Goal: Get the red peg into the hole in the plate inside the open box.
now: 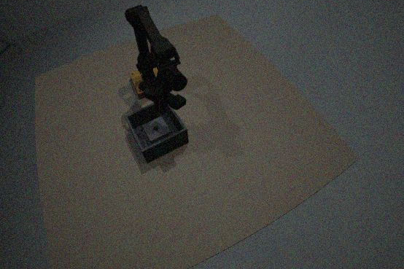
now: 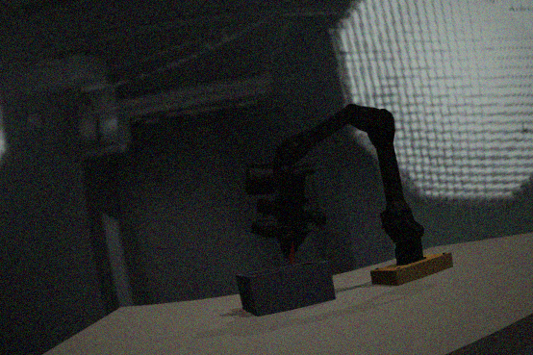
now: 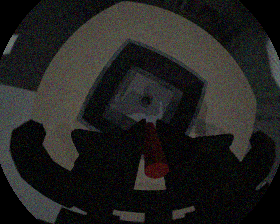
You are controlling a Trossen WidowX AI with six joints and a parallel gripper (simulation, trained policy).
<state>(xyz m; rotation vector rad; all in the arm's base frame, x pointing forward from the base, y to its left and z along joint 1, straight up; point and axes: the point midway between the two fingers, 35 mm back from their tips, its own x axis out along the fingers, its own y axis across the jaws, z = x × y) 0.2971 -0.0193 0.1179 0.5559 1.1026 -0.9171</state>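
Right now my gripper tip is 1 cm past the red peg, 1 cm to the right of it and 2 cm below it. Round my gripper tip: dark box 2 cm ahead, 3 cm to the right, 10 cm below; then pale plate 2 cm ahead, 3 cm to the right, 8 cm below.
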